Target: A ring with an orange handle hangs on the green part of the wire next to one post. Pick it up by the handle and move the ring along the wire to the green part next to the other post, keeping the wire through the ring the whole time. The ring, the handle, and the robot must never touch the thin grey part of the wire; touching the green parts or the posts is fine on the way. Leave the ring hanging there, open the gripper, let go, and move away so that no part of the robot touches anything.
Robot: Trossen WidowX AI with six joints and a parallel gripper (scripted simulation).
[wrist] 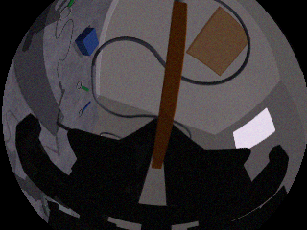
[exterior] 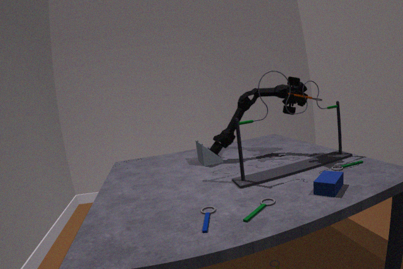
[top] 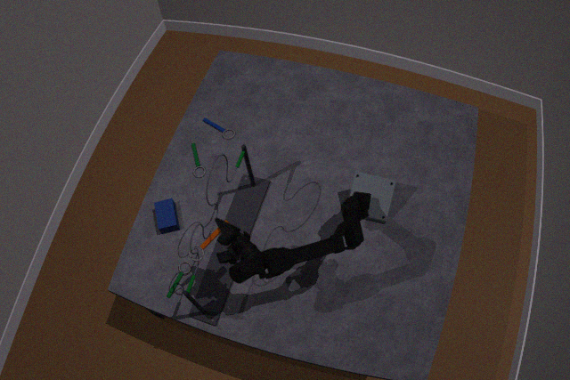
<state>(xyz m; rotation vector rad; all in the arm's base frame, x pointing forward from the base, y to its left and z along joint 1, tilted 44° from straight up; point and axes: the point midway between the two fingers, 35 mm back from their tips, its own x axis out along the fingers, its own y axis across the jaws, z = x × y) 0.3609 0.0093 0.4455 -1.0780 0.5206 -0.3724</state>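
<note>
The ring with orange handle lies 80 mm to the left of my gripper tip, 30 mm below it and 20 mm ahead of it. Also, from my gripper tip: blue-handled ring: 540 mm to the right, 350 mm below, 220 mm ahead.
</note>
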